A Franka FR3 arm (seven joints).
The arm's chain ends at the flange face. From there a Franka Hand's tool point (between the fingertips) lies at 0.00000 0.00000 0.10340 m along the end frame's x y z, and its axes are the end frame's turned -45 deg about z.
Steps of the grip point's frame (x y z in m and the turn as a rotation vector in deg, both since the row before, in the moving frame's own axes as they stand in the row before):
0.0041 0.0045 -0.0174 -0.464 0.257 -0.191
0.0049 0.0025 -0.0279 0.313 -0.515 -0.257
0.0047 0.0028 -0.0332 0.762 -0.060 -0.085
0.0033 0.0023 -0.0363 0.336 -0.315 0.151
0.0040 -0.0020 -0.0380 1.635 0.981 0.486
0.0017 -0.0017 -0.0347 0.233 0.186 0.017
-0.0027 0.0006 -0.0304 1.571 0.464 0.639
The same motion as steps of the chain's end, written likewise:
0.0052 0.0000 -0.0174 -0.146 0.510 -0.191
0.0063 -0.0020 -0.0279 -0.143 -0.585 -0.257
0.0064 -0.0004 -0.0332 0.496 -0.581 -0.085
0.0048 -0.0007 -0.0363 0.015 -0.460 0.151
0.0022 -0.0009 -0.0379 1.850 -0.462 0.486
0.0001 -0.0019 -0.0347 0.296 -0.033 0.017
-0.0001 0.0049 -0.0304 1.439 -0.783 0.639

